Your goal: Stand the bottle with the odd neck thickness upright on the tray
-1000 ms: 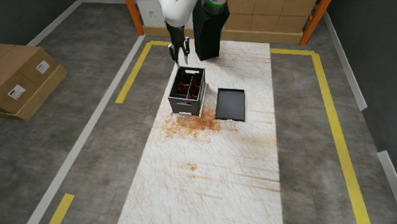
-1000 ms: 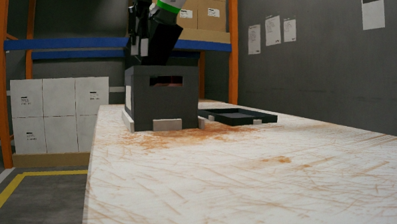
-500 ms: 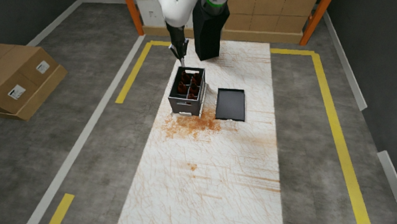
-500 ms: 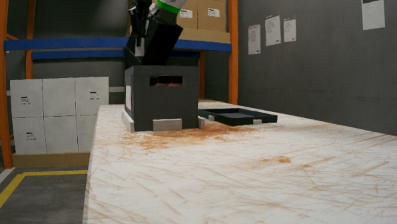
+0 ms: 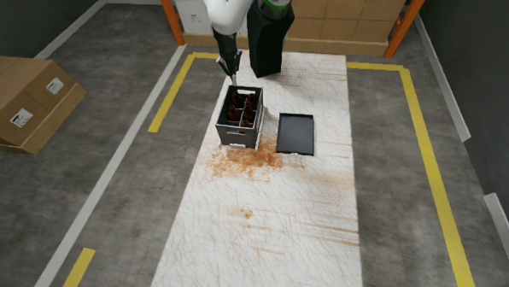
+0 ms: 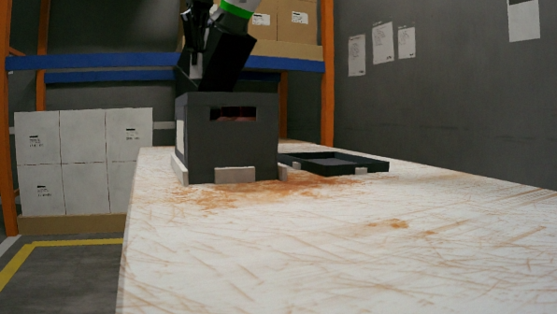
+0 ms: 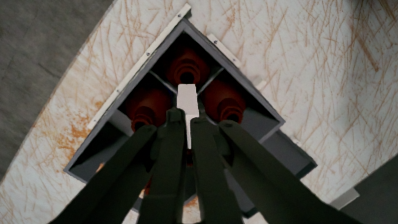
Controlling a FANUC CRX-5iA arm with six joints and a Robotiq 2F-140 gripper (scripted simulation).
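My hand is 80 mm short of the grey crate, 50 mm to the right of it and 170 mm above it. The rest, counted from my hand: dark tray 70 mm ahead, 340 mm to the left, 240 mm below.
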